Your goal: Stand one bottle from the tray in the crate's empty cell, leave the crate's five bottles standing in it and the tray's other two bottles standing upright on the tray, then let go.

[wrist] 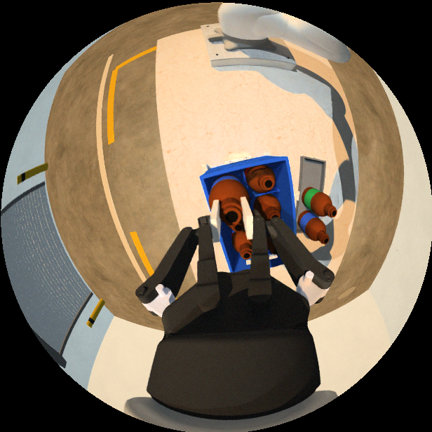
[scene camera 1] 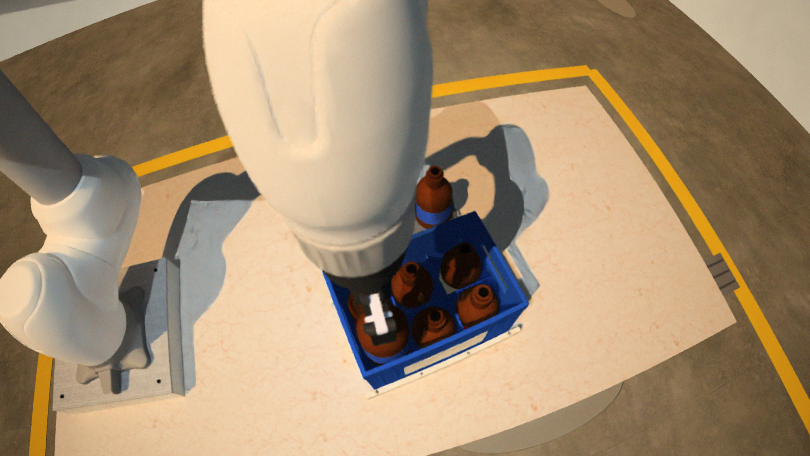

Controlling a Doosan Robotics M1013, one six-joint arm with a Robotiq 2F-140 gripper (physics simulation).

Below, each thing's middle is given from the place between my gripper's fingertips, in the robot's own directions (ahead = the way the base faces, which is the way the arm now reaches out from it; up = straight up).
The pale strip (scene camera 1: 445, 364) lies 9 cm ahead of my hand, 5 cm to the right of it and 24 cm below it.
